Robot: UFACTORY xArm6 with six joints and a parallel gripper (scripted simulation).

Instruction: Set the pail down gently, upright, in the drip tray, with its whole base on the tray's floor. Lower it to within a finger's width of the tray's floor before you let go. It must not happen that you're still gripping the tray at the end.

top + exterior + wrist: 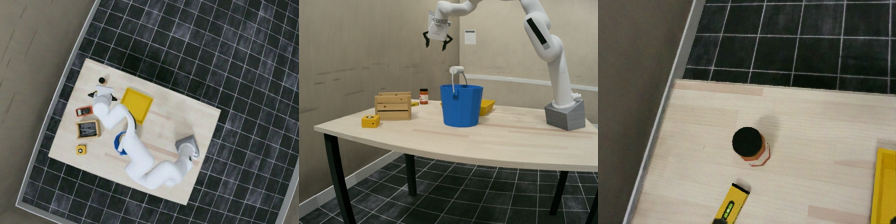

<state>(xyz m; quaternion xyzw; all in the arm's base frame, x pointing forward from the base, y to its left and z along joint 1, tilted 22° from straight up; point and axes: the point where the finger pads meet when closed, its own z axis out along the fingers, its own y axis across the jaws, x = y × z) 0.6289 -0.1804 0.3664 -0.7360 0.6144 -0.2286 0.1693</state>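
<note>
Right now the wire handle is 250 mm behind my hand, 230 mm to the left of it and 150 mm below it. From my hand the other things lie so: blue pail: 260 mm behind, 230 mm to the left, 210 mm below; jar: 300 mm below, 130 mm ahead, 90 mm to the right; yellow drip tray: 330 mm below, 190 mm behind, 40 mm to the right.
</note>
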